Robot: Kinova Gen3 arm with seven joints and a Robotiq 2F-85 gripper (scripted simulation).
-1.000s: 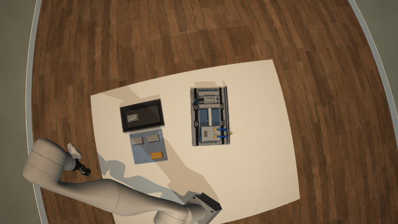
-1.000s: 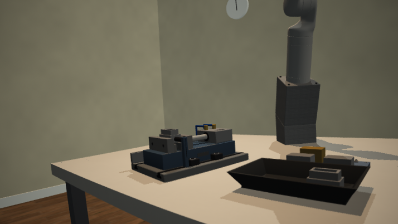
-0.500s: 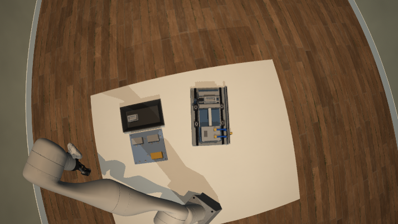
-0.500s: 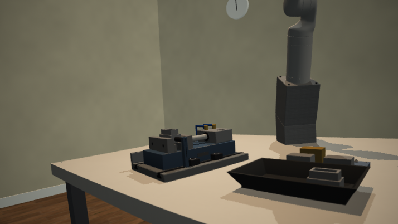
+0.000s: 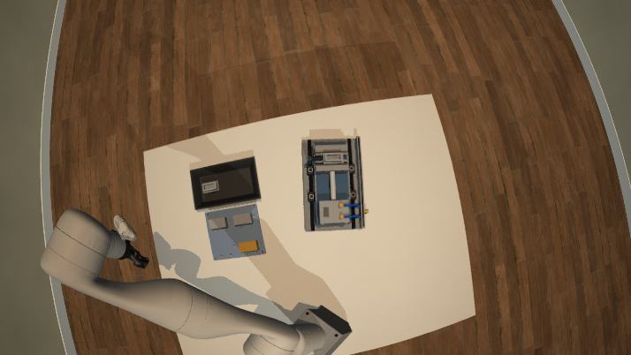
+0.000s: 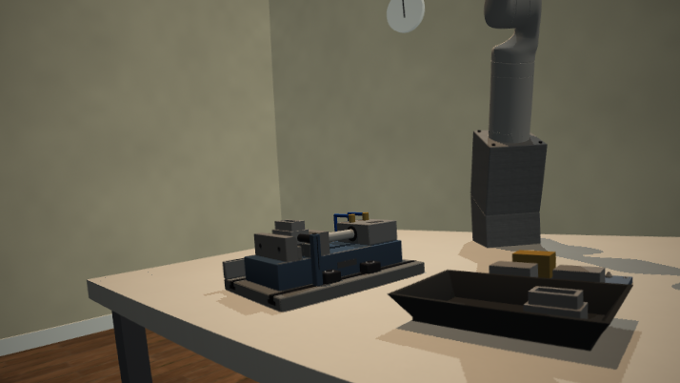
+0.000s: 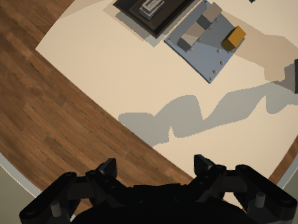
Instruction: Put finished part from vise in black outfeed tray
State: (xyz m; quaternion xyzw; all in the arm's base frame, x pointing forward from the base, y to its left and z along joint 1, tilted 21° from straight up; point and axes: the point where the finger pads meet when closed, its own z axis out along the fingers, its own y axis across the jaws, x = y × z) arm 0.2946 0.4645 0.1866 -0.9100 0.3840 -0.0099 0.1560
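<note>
Now: hand 64 cm to the left of the rod, 15 cm above it and 13 cm short of it. Round my hand: yellow block 34 cm to the right, 20 cm below, 2 cm behind; fixture plate 29 cm to the right, 22 cm below, 3 cm ahead; blue vise 64 cm to the right, 19 cm below, 15 cm ahead.
</note>
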